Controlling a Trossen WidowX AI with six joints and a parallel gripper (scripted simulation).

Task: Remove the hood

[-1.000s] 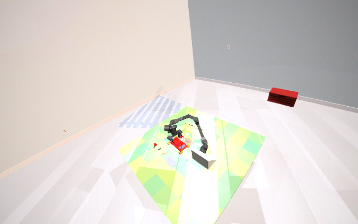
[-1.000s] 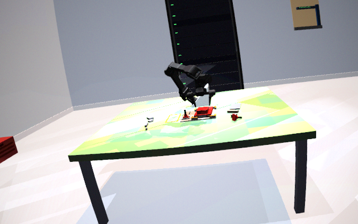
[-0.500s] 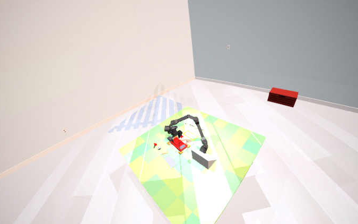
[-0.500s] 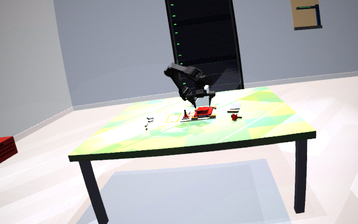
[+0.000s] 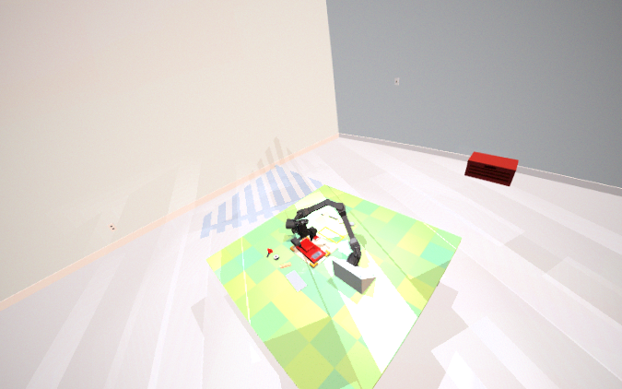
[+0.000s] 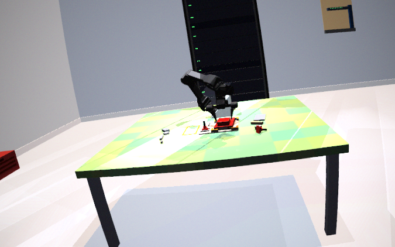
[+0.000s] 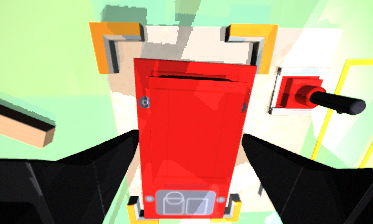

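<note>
The red hood lies right at my gripper tip.
</note>
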